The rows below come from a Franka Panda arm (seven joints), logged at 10 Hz.
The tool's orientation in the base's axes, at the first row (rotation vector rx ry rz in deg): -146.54, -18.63, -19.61
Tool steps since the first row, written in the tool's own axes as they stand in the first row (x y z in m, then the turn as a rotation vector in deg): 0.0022, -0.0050, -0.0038, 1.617, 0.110, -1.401; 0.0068, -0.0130, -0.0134, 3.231, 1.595, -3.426; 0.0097, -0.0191, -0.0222, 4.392, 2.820, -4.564; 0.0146, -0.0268, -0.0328, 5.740, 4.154, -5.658; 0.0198, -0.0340, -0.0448, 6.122, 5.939, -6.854; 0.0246, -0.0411, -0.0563, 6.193, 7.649, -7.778; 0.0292, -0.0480, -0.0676, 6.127, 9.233, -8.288; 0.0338, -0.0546, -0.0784, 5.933, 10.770, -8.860
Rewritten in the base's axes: -0.0001, 0.0025, 0.0062, 1.304, -0.583, 1.596; 0.0002, 0.0047, 0.0193, 2.903, -2.641, 3.053; -0.0005, 0.0055, 0.0304, 4.155, -4.080, 3.763; 0.0000, 0.0069, 0.0443, 5.623, -5.556, 4.442; 0.0006, 0.0073, 0.0592, 6.300, -7.615, 4.696; 0.0010, 0.0078, 0.0735, 6.710, -9.516, 4.666; 0.0013, 0.0082, 0.0875, 7.027, -11.113, 4.314; 0.0018, 0.0086, 0.1010, 7.200, -12.724, 3.995
